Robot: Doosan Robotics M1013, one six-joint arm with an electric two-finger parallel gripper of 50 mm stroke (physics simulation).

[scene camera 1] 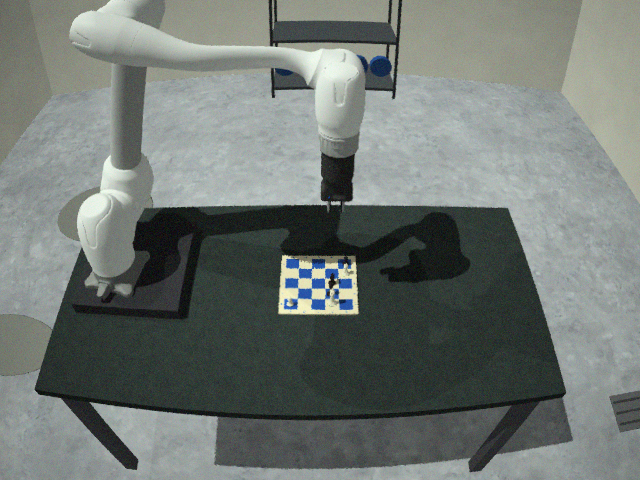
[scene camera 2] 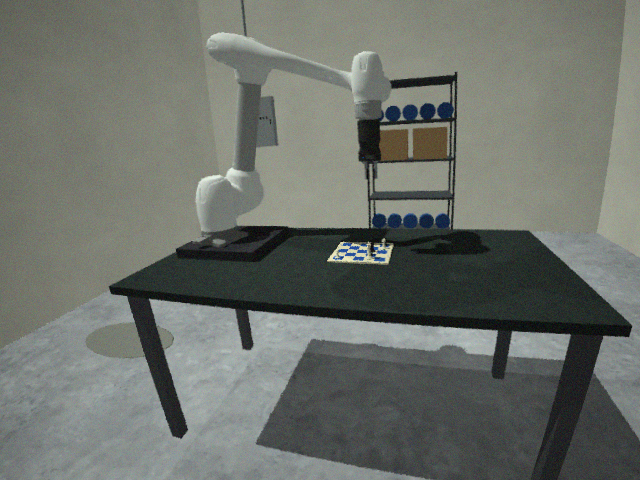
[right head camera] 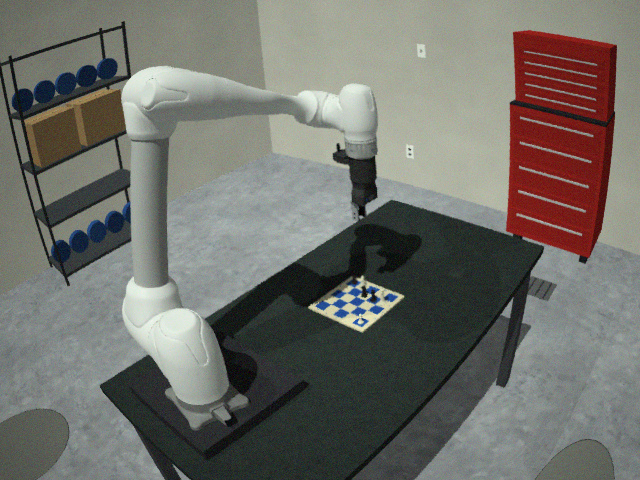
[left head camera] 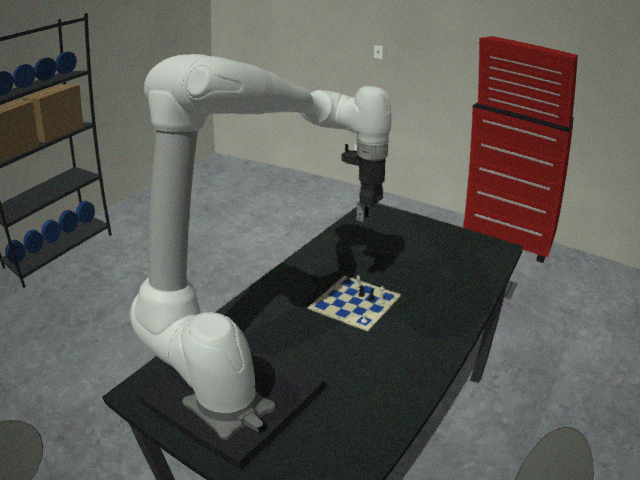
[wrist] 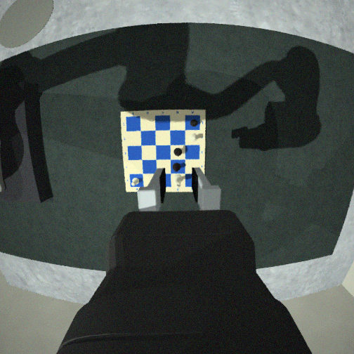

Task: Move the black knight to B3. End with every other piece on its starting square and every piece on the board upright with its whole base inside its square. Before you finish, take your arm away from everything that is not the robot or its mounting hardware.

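Places are measured from the arm's base along level axes (x left, y ahead, z down), in millimetres.
Where they show: gripper, fingertip midpoint: [scene camera 1: 335,209] [scene camera 2: 371,178] [right head camera: 359,218] [left head camera: 363,218]; arm's base at its link origin: [scene camera 1: 117,271] [scene camera 2: 221,239] [right head camera: 206,399] [left head camera: 228,406].
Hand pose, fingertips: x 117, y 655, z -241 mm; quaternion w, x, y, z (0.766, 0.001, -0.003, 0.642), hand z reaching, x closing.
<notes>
Each offset is from my fingertips to the top centre of the thing. Level surfaces: height alone.
The board @(dx -13, dy -39, dz +275 mm) [scene camera 1: 305,283] [wrist: 148,123] lies on the table. A black piece @(dx -5, dy -1, dz +235 mm) [left head camera: 361,290] [right head camera: 363,291] [wrist: 178,151] stands upright on B3; its shape is too small to confirm the knight. Another black piece [wrist: 176,166] stands on B4, and a third black piece @(dx +74, dy +27, dz +243 mm) [left head camera: 347,280] [wrist: 194,122] on A1. White pieces stand on A2, B5 and E5: one white piece [wrist: 198,136], a second white piece [wrist: 179,180] and a third white piece [wrist: 135,181]. My gripper [left head camera: 363,213] [scene camera 1: 334,206] [scene camera 2: 370,172] [wrist: 178,177] is partly open and empty, high above the board, apart from all pieces.
The black table @(dz +281 mm) [scene camera 1: 413,335] [scene camera 2: 439,289] carries the robot's dark mounting plate [scene camera 1: 129,311] at the left in scene camera 1. A shelf rack [left head camera: 90,103] and a red tool cabinet [left head camera: 522,77] stand beyond the table. The arm's shadow falls beside the board.
</notes>
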